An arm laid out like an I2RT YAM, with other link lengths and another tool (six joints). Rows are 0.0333 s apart.
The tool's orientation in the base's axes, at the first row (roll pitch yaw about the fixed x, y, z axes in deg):
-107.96 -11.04 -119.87
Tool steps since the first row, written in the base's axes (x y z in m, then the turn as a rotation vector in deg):
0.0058 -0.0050 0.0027 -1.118 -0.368 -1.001
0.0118 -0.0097 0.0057 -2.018 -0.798 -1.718
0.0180 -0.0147 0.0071 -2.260 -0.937 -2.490
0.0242 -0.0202 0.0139 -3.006 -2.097 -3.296
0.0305 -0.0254 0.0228 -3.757 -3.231 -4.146
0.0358 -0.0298 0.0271 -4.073 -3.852 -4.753
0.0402 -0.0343 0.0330 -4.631 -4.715 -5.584
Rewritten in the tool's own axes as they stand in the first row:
0.0019 -0.0046 0.0064 0.668 1.337 -0.393
0.0036 -0.0095 0.0128 1.337 2.330 -0.666
0.0051 -0.0130 0.0199 1.425 3.138 -0.552
0.0080 -0.0216 0.0256 2.623 4.163 -0.293
0.0111 -0.0321 0.0307 3.792 5.231 -0.038
0.0131 -0.0380 0.0359 4.359 5.913 0.221
0.0159 -0.0451 0.0400 5.207 6.893 0.481

